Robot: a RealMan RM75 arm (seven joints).
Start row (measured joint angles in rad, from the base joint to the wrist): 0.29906 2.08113 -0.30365 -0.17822 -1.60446 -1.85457 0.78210
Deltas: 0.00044 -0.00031 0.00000 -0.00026 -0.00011 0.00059 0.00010; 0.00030 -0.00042 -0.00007 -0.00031 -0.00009 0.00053 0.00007; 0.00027 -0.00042 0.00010 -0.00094 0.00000 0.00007 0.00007; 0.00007 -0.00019 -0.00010 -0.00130 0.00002 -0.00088 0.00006; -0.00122 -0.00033 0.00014 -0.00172 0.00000 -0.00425 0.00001; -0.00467 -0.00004 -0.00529 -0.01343 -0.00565 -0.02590 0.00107; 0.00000 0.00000 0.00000 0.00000 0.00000 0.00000 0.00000; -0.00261 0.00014 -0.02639 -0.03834 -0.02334 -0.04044 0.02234; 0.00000 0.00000 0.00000 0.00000 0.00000 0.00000 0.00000; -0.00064 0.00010 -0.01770 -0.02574 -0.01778 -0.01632 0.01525; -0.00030 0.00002 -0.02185 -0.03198 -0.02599 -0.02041 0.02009; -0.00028 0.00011 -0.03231 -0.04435 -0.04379 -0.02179 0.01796; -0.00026 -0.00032 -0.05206 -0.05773 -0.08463 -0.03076 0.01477
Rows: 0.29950 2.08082 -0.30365 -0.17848 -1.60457 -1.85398 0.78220; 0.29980 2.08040 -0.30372 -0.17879 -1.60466 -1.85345 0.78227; 0.30007 2.07998 -0.30362 -0.17973 -1.60466 -1.85338 0.78234; 0.30014 2.07979 -0.30372 -0.18103 -1.60464 -1.85426 0.78240; 0.29892 2.07946 -0.30358 -0.18275 -1.60464 -1.85851 0.78241; 0.29425 2.07942 -0.30887 -0.19618 -1.61029 -1.88441 0.78348; 0.29425 2.07942 -0.30887 -0.19618 -1.61029 -1.88441 0.78348; 0.29164 2.07956 -0.33526 -0.23452 -1.63363 -1.92485 0.80582; 0.29164 2.07956 -0.33526 -0.23452 -1.63363 -1.92485 0.80582; 0.29100 2.07966 -0.35296 -0.26026 -1.65141 -1.94117 0.82107; 0.29070 2.07968 -0.37481 -0.29224 -1.67740 -1.96158 0.84116; 0.29042 2.07979 -0.40712 -0.33659 -1.72119 -1.98337 0.85912; 0.29016 2.07947 -0.45918 -0.39432 -1.80582 -2.01413 0.87389
